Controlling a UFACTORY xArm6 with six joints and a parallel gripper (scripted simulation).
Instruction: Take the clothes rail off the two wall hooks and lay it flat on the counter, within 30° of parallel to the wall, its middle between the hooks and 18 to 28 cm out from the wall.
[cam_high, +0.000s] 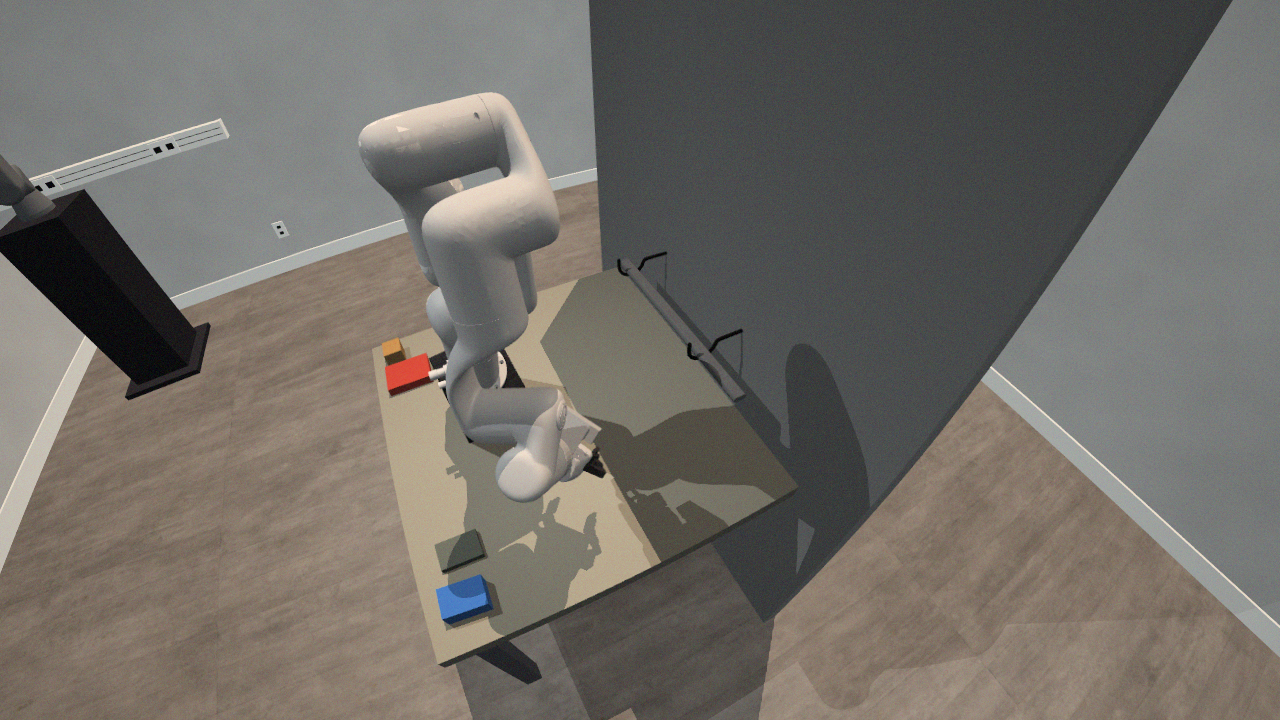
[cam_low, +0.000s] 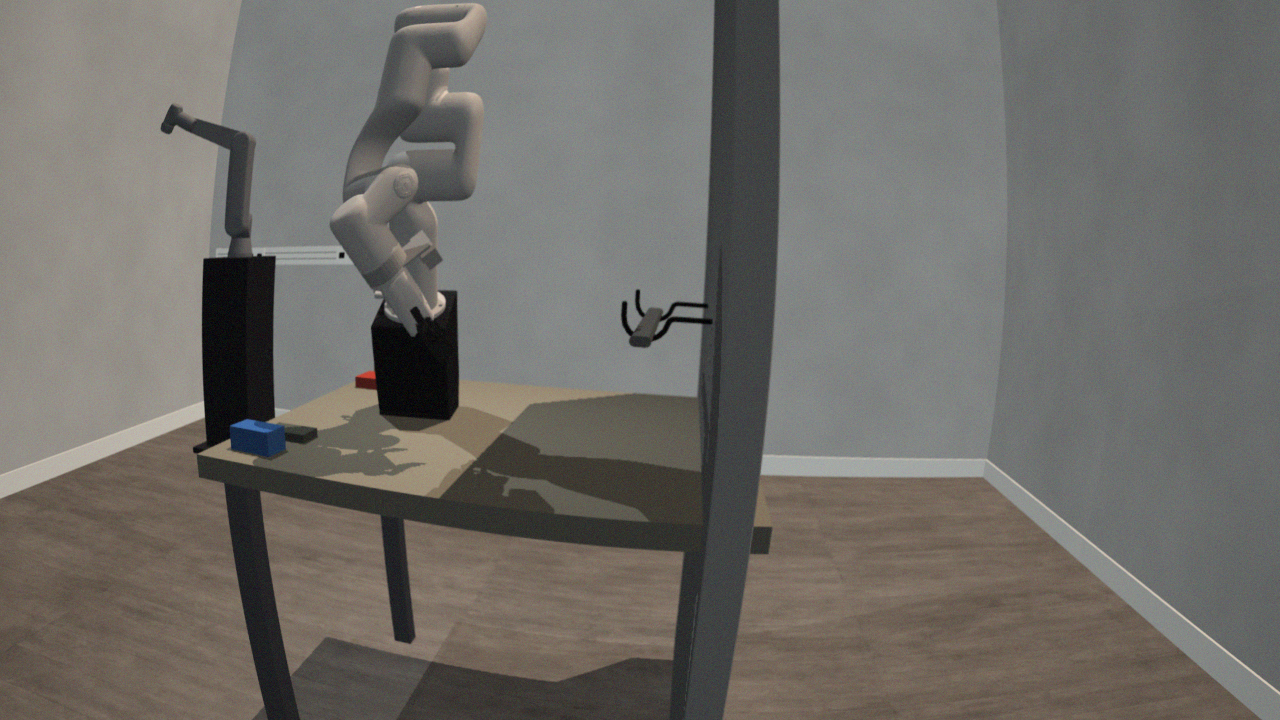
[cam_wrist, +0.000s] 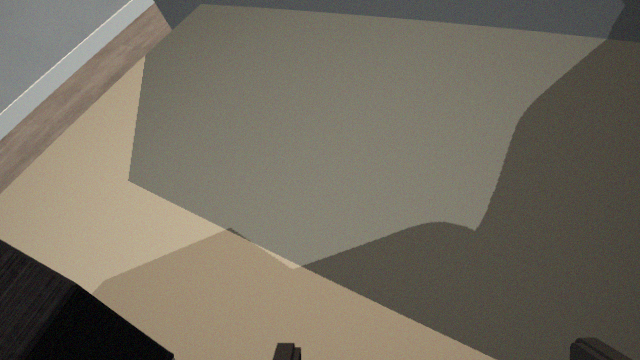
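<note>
My hand is 32 cm short of the clothes rail, 17 cm to the right of it and 3 cm below it. Round my hand: blue block 30 cm behind, 13 cm to the right, 16 cm below; wall panel 45 cm ahead, 22 cm to the left, 24 cm above; grey pad 29 cm behind, 3 cm to the right, 17 cm below.
</note>
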